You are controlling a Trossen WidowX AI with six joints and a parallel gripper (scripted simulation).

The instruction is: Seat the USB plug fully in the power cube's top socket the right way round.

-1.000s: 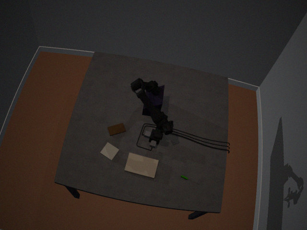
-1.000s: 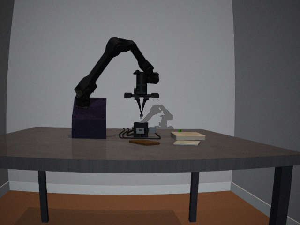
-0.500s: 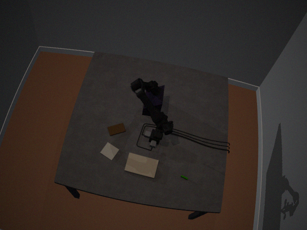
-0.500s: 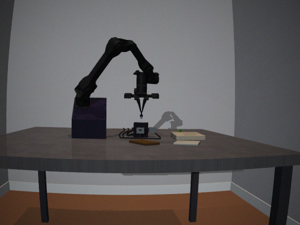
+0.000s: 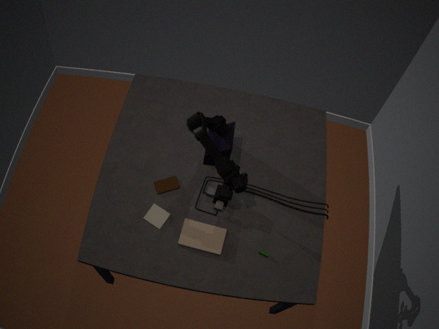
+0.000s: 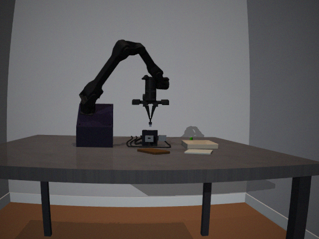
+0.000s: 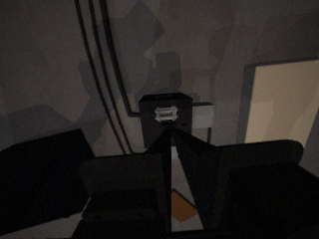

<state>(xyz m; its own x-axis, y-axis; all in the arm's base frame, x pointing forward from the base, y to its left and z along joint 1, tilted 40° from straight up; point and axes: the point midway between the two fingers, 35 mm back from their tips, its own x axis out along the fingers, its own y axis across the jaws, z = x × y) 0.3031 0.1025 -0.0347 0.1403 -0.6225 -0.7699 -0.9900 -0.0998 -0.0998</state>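
Now: gripper tip 2 cm above the dark USB plug. The rest, counted from my gripper tip: large beige slab 25 cm ahead, 12 cm below, 5 cm to the right; then brown pad 31 cm to the right, 13 cm below, 2 cm ahead; then light-rimmed socket 6 cm below.
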